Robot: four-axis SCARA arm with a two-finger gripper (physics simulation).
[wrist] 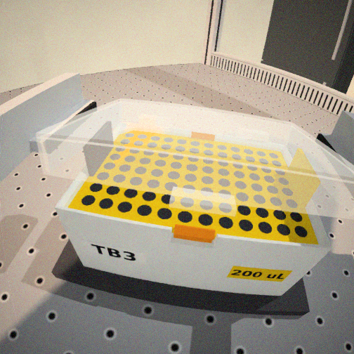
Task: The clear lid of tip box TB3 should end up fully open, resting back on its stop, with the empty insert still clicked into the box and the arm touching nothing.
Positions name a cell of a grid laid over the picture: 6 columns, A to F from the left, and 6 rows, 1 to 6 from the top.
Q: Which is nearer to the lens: the clear lid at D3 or the yellow insert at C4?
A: The clear lid.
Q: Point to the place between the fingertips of my gripper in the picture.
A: D2
